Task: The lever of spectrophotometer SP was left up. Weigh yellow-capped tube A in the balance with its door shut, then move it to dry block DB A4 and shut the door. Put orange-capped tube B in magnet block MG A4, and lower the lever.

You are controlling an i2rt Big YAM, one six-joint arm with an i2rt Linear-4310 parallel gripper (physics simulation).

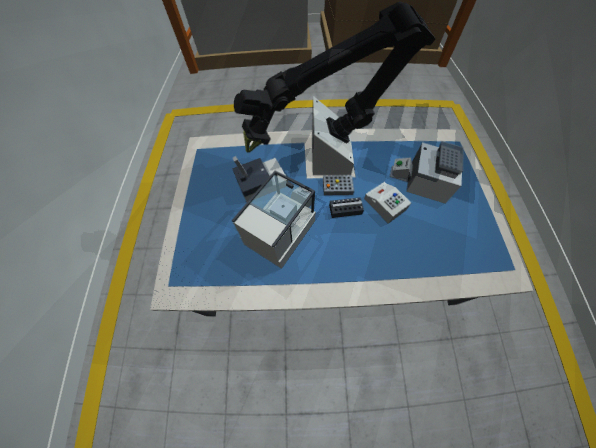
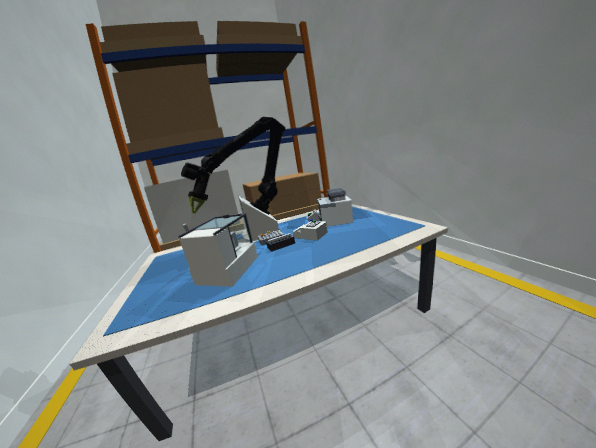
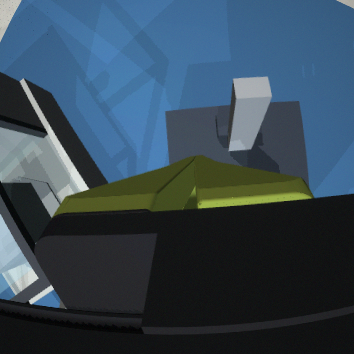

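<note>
My gripper (image 1: 250, 149) (image 2: 195, 210) (image 3: 196, 169) is shut and empty, above and behind the dark spectrophotometer (image 1: 248, 186) (image 3: 192, 132). Its pale lever (image 1: 240, 167) (image 2: 185, 227) (image 3: 251, 112) stands up, slightly tilted, apart from the fingertips. Orange-capped tube B (image 1: 328, 185) and yellow-capped tube A (image 1: 337, 181) stand in the grey rack (image 1: 338, 191). The balance (image 1: 262, 224) (image 2: 206, 258) has glass panels; I cannot tell whether its door is shut. A black block with wells (image 1: 346, 207) (image 2: 281, 242) lies in front of the rack. No block labels are readable.
A white keypad device (image 1: 384, 205) (image 2: 311, 231), a small green-button box (image 1: 400, 168) and a white box (image 1: 434, 186) (image 2: 336, 212) bearing a grey gridded block (image 1: 450, 158) stand on the right. The angled arm mount (image 1: 329, 151) stands behind the rack.
</note>
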